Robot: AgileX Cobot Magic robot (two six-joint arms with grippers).
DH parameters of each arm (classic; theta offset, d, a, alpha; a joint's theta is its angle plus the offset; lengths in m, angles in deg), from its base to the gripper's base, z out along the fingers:
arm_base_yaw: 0 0.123 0 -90
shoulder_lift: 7.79 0 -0.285 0
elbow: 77.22 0 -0.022 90
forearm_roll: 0 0.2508 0 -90
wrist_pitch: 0 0 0.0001 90
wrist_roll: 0 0.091 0 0
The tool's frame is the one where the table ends.
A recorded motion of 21 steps. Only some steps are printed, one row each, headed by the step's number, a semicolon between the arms.
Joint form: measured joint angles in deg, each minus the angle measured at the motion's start. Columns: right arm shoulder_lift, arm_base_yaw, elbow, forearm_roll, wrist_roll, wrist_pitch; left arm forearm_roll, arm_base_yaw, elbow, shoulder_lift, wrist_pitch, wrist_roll.
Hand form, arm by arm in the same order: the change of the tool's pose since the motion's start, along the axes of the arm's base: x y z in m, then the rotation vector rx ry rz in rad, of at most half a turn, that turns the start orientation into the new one. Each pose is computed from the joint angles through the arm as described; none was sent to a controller.
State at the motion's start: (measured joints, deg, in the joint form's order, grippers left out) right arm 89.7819 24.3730 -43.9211 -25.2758 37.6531 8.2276; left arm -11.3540 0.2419 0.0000 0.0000 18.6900 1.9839
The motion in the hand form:
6: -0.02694 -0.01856 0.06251 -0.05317 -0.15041 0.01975; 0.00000 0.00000 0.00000 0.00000 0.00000 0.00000
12: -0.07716 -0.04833 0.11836 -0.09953 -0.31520 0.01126; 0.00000 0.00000 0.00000 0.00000 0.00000 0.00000
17: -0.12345 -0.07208 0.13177 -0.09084 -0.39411 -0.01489; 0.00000 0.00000 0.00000 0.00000 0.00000 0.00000
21: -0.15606 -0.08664 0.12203 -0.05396 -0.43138 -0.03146; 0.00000 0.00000 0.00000 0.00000 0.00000 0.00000
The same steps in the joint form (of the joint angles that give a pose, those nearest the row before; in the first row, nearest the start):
6: -13.95 0.00 0.02 -1.70 -4.28 7.72; 0.00 0.00 0.00 0.00 0.00 0.00
12: -31.03 0.00 1.43 -3.10 -8.90 16.00; 0.00 0.00 0.00 0.00 0.00 0.00
17: -44.14 0.00 5.52 -2.22 -11.09 20.63; 0.00 0.00 0.00 0.00 0.00 0.00
21: -53.81 -0.01 10.98 -0.70 -11.56 21.97; 0.00 0.00 0.00 0.00 0.00 0.00

